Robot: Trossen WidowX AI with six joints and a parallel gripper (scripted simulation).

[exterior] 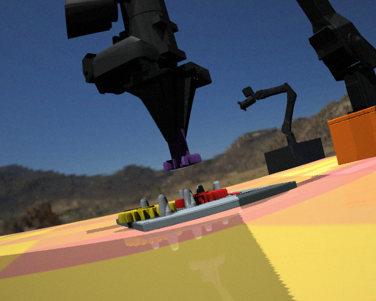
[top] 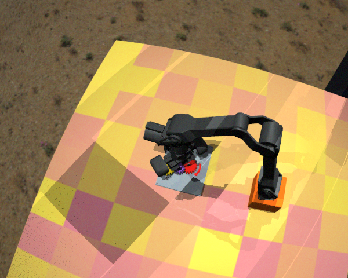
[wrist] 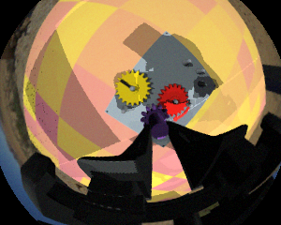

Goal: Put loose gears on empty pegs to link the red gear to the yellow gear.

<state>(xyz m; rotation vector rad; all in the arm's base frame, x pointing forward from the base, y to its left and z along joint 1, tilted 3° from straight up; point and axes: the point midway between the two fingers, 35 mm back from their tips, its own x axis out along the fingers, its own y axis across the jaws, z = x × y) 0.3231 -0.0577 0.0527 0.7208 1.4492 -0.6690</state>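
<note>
Right now my gripper tip is 1 cm above the purple gear. Also, from my gripper tip: yellow gear (7 cm below, 5 cm ahead, 2 cm to the right); red gear (7 cm below, 4 cm to the right, 3 cm behind); grey board (8 cm below, 4 cm to the right, 2 cm behind).
</note>
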